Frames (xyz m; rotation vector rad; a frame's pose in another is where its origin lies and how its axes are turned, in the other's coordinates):
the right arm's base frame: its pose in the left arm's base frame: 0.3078 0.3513 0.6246 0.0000 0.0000 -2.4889
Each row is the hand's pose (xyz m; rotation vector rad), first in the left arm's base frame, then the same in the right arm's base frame.
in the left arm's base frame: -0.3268 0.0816 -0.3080 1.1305 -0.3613 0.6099
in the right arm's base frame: 0.6680 -0.1711 -0.9326 -1.0162 -1.3772 -2.5960
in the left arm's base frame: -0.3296 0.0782 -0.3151 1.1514 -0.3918 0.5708
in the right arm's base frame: 0.6722 -0.1701 -0.9397 1.0769 1.4040 2.5947
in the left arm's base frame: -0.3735 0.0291 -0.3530 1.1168 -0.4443 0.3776
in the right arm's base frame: 0.7369 -0.1578 -0.9776 1.0817 1.2714 2.4416
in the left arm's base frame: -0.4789 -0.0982 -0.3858 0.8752 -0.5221 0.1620
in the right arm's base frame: 0.8980 -0.1207 -1.0104 1.0329 0.8817 2.3656
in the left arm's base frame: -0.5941 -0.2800 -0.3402 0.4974 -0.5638 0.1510
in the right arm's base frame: 1.0999 -0.0462 -0.9648 0.9320 0.3903 2.4849
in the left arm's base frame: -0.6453 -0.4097 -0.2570 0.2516 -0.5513 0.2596
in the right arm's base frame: 1.2194 0.0257 -0.8816 0.8353 0.0853 2.6443
